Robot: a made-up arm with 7 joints. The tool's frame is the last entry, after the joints. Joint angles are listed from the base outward. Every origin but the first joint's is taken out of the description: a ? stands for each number. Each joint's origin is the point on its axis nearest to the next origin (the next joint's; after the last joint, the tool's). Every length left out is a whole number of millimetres.
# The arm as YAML. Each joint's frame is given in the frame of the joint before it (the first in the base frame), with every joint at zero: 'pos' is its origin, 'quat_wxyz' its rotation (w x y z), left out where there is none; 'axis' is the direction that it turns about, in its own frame. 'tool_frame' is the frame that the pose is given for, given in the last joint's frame.
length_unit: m
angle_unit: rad
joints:
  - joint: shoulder
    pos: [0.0, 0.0, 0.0]
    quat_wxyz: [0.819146, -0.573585, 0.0, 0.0]
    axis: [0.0, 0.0, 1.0]
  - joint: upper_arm
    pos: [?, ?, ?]
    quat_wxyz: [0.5, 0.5, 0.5, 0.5]
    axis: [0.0, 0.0, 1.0]
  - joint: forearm
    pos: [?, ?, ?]
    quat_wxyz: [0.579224, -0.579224, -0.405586, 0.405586]
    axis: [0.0, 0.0, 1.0]
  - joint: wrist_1
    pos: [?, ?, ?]
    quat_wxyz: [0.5, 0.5, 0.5, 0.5]
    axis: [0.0, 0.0, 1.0]
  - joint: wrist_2
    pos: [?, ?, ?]
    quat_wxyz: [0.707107, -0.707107, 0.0, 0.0]
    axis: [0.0, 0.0, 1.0]
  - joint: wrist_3
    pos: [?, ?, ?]
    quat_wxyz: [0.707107, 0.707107, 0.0, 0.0]
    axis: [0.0, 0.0, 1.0]
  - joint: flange
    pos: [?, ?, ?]
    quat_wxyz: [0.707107, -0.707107, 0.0, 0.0]
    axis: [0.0, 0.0, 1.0]
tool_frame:
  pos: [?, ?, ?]
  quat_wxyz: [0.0, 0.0, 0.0, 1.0]
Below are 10 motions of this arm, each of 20 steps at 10 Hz.
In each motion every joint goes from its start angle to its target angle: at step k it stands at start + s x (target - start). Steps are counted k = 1, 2, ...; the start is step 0. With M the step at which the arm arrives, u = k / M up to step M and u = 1 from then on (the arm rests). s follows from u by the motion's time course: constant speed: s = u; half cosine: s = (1 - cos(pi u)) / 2; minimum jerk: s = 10 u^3 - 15 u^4 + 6 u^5.
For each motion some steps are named. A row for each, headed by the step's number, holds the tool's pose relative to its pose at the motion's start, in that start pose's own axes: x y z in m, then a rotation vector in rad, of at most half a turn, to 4 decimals.
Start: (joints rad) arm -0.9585 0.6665 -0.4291 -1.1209 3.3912 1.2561 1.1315
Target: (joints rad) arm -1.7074 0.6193 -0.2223 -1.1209 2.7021 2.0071 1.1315
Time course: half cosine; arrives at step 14
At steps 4, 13, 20:
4: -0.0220 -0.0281 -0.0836 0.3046 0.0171 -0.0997
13: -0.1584 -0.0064 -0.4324 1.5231 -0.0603 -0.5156
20: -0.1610 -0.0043 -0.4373 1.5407 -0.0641 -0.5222

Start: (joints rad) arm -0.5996 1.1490 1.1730 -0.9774 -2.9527 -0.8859 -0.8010
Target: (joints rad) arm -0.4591 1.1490 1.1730 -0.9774 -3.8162 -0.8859 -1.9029
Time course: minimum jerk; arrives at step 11
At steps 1, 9, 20:
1: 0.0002 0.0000 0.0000 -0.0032 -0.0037 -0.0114
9: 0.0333 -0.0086 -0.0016 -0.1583 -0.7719 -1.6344
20: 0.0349 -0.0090 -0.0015 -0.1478 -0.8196 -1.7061

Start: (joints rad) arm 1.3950 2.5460 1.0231 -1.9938 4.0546 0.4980 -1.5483
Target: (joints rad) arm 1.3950 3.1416 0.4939 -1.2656 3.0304 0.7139 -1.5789
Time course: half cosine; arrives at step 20
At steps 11, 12, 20:
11: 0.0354 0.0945 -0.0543 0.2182 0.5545 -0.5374
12: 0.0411 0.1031 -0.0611 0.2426 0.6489 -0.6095
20: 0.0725 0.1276 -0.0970 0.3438 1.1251 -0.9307

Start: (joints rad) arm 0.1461 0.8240 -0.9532 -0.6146 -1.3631 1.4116 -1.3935
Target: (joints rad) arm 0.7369 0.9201 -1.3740 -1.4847 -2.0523 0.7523 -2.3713
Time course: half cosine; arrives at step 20
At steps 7, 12, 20:
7: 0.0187 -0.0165 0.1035 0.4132 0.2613 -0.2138
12: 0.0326 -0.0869 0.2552 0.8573 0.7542 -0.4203
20: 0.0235 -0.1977 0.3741 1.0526 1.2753 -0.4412

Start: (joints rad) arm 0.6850 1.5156 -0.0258 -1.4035 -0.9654 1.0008 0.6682
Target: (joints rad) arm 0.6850 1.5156 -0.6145 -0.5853 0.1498 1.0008 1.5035
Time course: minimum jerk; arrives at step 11
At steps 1, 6, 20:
1: -0.0012 -0.0014 0.0002 -0.0072 0.0056 0.0035
6: -0.1324 -0.0839 0.0295 -0.2845 0.6815 0.2761
20: -0.2355 -0.0826 0.0465 0.0000 1.1587 0.4507

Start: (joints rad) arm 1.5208 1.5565 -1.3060 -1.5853 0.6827 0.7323 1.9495
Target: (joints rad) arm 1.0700 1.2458 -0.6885 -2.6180 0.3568 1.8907 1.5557
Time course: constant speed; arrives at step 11
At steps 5, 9, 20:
5: -0.0592 -0.1622 0.1595 -0.3093 -0.1571 -0.3152
9: -0.0964 -0.1790 0.3143 -0.5615 -0.4601 -0.4385
20: -0.1135 -0.1530 0.3750 -0.6773 -0.6366 -0.4307

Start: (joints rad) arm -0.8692 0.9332 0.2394 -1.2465 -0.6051 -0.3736 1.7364
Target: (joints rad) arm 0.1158 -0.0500 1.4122 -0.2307 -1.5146 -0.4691 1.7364
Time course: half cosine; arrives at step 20
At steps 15, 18, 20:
15: -0.2735 -0.2773 0.7713 1.6671 0.8924 0.6228
18: -0.2586 -0.4152 0.8267 1.8773 0.9890 0.8158
20: -0.2547 -0.4436 0.8334 1.9177 1.0027 0.8585

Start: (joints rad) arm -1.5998 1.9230 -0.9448 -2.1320 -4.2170 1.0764 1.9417
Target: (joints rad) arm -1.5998 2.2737 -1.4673 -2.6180 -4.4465 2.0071 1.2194
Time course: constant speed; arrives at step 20
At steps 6, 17, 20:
6: 0.0017 0.0500 -0.0187 0.4246 -0.1413 -0.2005
17: -0.0101 0.1530 -0.0387 1.2212 -0.0516 -0.4973
20: -0.0185 0.1814 -0.0410 1.4216 0.0489 -0.5611

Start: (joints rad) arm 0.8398 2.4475 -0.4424 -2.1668 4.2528 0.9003 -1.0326
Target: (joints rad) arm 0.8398 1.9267 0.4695 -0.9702 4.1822 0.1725 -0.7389
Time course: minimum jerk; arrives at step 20
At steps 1, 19, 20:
1: 0.0004 -0.0002 0.0000 -0.0002 -0.0008 -0.0010
19: 0.1392 -0.1073 0.2363 -0.7072 -1.3038 -0.0370
20: 0.1391 -0.1072 0.2369 -0.7085 -1.3055 -0.0358

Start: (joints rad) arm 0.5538 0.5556 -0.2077 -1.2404 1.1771 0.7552 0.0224
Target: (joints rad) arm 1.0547 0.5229 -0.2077 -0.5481 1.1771 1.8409 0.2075
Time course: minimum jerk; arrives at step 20
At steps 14, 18, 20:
14: -0.3248 0.2037 0.1090 0.4152 1.3295 1.0001
18: -0.3886 0.2171 0.1540 0.4402 1.5570 1.2248
20: -0.3920 0.2176 0.1566 0.4409 1.5693 1.2376

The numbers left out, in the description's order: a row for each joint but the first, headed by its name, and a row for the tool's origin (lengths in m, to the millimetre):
upper_arm: 0.0 0.0 0.0
forearm: 0.377 -0.137 0.0
wrist_1: 0.0 -0.045 0.0
wrist_2: 0.033 -0.271 0.0
wrist_3: 0.0 0.0 0.0
flange: 0.0 0.0 0.0
tool: 0.0 0.0 0.0

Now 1 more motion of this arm.
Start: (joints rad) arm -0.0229 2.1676 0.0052 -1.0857 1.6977 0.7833 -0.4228
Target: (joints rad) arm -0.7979 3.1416 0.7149 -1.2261 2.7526 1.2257 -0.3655
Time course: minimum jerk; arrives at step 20
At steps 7, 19, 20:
7: 0.1066 0.0258 0.1912 -0.0633 -0.3487 0.0729
19: 0.0049 -0.2225 0.8139 -0.3129 -1.0784 -0.5039
20: 0.0044 -0.2232 0.8145 -0.3130 -1.0786 -0.5054

